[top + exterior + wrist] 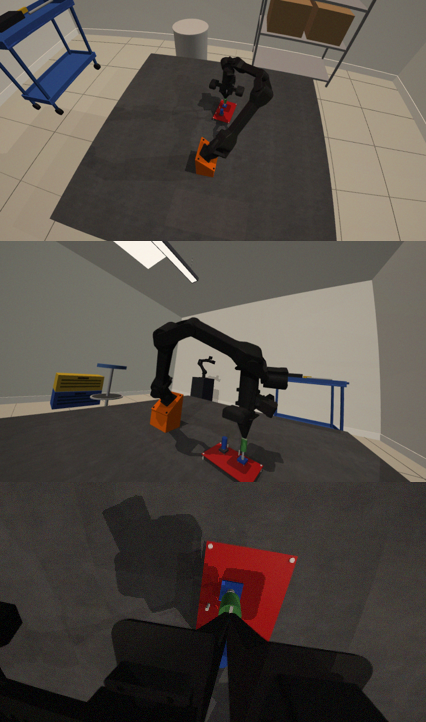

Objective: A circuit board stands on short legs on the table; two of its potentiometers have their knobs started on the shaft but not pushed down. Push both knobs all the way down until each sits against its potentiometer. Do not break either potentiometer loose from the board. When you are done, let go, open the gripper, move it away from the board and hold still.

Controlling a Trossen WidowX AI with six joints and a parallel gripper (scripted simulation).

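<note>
The green knob is 2 cm below my gripper tip. Also, from my gripper tip: blue knob: 7 cm behind, 4 cm below.
</note>
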